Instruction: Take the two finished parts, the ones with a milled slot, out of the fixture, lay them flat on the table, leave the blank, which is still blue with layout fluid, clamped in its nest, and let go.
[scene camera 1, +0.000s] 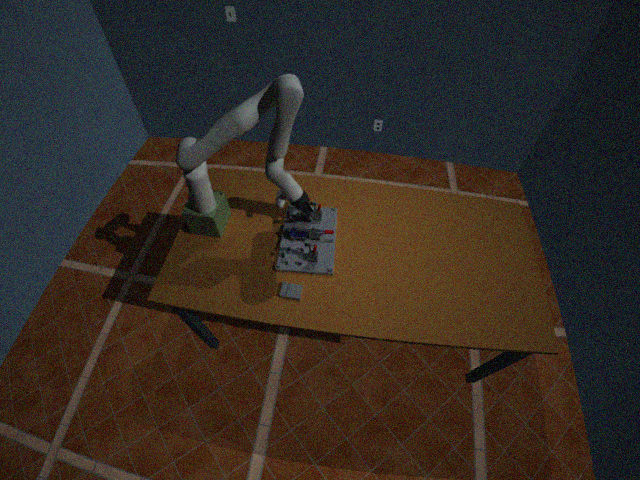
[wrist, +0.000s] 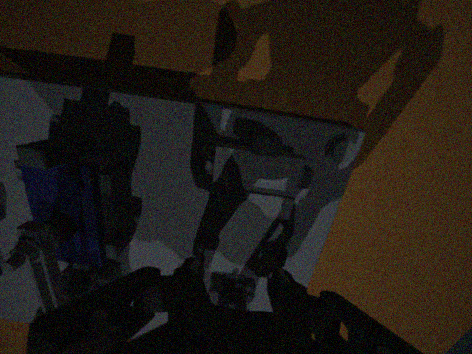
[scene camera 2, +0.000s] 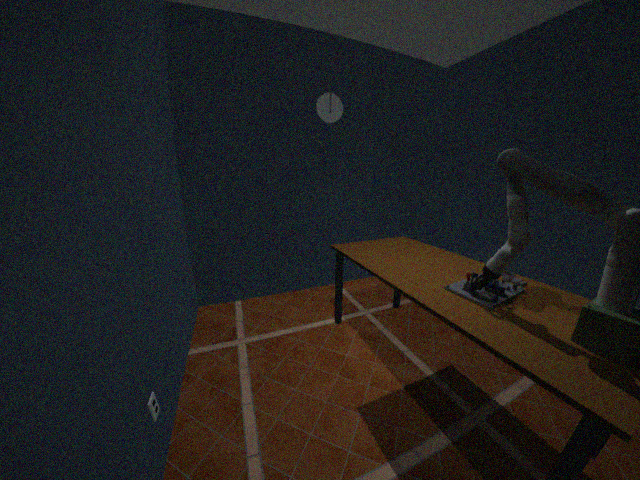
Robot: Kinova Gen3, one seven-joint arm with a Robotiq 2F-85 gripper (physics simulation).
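Where they show: gripper, fingertip midpoint: (scene camera 1: 311, 216) (wrist: 236, 269) (scene camera 2: 473, 292); arm's base, link origin: (scene camera 1: 205, 205) (scene camera 2: 613, 306).
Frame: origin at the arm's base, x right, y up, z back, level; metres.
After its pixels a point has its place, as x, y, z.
Observation:
One grey slotted part (scene camera 1: 291, 290) @[0.296, -0.129, -0.404] lies flat on the table in front of the fixture plate (scene camera 1: 324, 264) @[0.168, -0.129, -0.523] (wrist: 162, 150) @[-0.018, -0.129, -0.359]. The other grey part (wrist: 245, 227) @[-0.077, -0.112, -0.396] sits in the nest at the plate's far end, partly in shadow. My gripper (scene camera 1: 310, 213) @[-0.079, -0.125, -0.444] (scene camera 2: 484, 281) (wrist: 236, 269) @[-0.079, -0.125, -0.444] is low over that nest, its dark fingers partly closed, one on each side of this part, shut on it as far as the dim view shows. The blue blank (scene camera 1: 294, 234) @[0.045, -0.104, -0.386] (wrist: 42, 187) @[0.041, -0.103, -0.382] is in the middle nest, with its red clamp handle (scene camera 1: 328, 232) @[0.038, -0.084, -0.529] lying flat. Exact finger contact is hard to see.
Red clamp handles (scene camera 1: 318, 207) @[-0.072, -0.054, -0.478] (scene camera 1: 314, 250) @[0.150, -0.058, -0.481] stand up at the two outer nests. A clamp (wrist: 232, 289) @[-0.079, -0.123, -0.464] shows between the fingers in the wrist view. The green robot base (scene camera 1: 206, 219) @[0.059, -0.020, -0.017] stands at the left of the wooden table (scene camera 1: 439, 258) @[0.092, -0.145, -1.019].

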